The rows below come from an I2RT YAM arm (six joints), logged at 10 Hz.
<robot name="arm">
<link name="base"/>
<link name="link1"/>
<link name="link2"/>
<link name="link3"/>
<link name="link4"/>
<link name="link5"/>
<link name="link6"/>
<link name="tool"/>
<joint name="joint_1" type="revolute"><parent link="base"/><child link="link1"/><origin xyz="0.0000 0.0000 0.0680" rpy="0.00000 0.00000 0.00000"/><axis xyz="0 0 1"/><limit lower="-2.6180" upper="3.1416"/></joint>
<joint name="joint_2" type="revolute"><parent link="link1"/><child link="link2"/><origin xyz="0.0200 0.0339 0.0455" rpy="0.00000 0.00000 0.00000"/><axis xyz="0 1 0"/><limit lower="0.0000" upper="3.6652"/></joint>
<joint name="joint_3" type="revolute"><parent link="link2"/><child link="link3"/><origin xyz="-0.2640 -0.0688 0.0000" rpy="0.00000 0.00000 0.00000"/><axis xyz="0 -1 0"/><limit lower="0.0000" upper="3.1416"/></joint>
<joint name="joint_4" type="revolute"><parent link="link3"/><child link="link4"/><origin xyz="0.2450 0.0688 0.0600" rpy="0.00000 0.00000 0.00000"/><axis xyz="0 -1 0"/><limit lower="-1.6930" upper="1.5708"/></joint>
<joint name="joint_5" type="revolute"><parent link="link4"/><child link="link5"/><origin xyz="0.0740 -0.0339 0.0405" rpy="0.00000 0.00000 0.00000"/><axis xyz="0 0 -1"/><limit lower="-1.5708" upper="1.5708"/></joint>
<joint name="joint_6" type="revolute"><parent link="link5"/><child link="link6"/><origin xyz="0.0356 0.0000 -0.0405" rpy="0.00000 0.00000 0.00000"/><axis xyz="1 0 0"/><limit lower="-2.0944" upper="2.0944"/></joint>
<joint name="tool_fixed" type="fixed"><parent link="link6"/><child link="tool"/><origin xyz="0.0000 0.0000 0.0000" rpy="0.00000 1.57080 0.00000"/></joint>
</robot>
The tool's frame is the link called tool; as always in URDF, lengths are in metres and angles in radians.
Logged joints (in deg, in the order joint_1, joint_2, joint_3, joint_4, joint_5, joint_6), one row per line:
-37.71 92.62 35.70 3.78 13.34 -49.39
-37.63 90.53 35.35 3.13 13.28 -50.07
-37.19 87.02 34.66 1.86 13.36 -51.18
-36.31 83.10 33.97 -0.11 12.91 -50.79
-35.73 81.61 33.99 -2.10 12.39 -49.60
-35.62 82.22 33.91 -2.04 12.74 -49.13
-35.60 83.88 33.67 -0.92 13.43 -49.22
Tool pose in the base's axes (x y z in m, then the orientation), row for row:
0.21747 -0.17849 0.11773 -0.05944 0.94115 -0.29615 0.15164
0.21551 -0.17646 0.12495 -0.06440 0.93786 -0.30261 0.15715
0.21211 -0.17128 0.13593 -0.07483 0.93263 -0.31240 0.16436
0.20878 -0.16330 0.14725 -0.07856 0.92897 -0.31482 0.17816
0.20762 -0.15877 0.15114 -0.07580 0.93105 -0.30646 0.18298
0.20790 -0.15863 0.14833 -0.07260 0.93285 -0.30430 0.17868
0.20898 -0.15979 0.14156 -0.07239 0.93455 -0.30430 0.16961
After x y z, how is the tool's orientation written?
As a quaternion, x y z w.
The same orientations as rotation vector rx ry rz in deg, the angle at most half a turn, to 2 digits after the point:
-9.78 154.78 -48.70
-10.56 153.77 -49.61
-12.22 152.30 -51.01
-12.73 150.56 -51.02
-12.25 150.50 -49.54
-11.76 151.14 -49.30
-11.79 152.17 -49.55

